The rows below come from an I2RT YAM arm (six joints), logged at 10 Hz.
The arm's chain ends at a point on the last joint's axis. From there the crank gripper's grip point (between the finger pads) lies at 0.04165 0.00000 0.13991 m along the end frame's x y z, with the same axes.
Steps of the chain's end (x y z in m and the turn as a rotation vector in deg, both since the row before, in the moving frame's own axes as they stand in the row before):
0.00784 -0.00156 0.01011 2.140 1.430 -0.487
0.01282 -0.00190 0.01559 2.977 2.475 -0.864
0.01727 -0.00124 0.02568 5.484 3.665 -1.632
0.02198 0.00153 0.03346 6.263 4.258 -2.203
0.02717 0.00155 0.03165 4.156 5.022 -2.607
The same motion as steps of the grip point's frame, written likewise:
0.01129 -0.00713 0.00892 2.140 1.430 -0.487
0.01876 -0.00979 0.01346 2.977 2.475 -0.864
0.02591 -0.01578 0.02204 5.484 3.665 -1.632
0.03191 -0.01534 0.02907 6.263 4.258 -2.203
0.03897 -0.01061 0.02704 4.156 5.022 -2.607

